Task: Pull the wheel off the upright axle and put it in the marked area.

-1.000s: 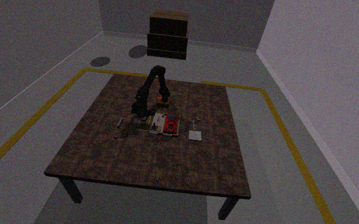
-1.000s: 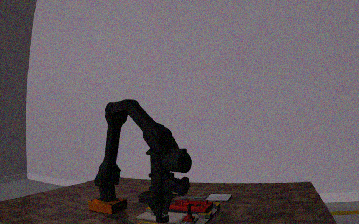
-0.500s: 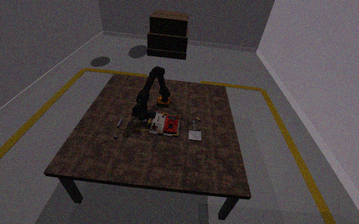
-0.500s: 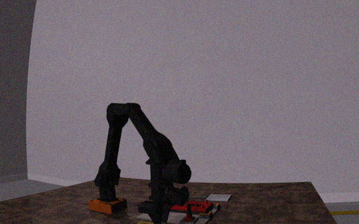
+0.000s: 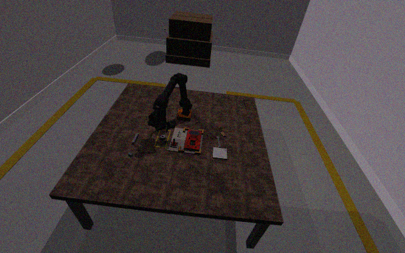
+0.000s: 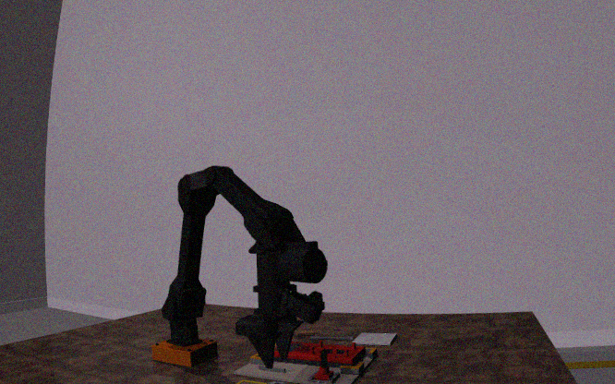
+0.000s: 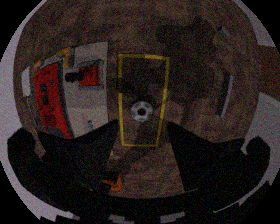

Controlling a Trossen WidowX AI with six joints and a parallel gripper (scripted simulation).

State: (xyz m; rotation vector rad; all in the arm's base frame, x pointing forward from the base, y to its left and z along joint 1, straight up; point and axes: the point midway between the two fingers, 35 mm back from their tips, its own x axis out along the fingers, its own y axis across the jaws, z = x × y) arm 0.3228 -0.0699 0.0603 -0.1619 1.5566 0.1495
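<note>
Now: gripper tip 5 cm above the dark wheel. The rest, counted from my gripper tip: small tan piece: 21 cm behind, 42 cm to the left, 6 cm below; white tile: 44 cm to the left, 6 cm below; small grey part: 8 cm ahead, 18 cm to the right, 5 cm below.
</note>
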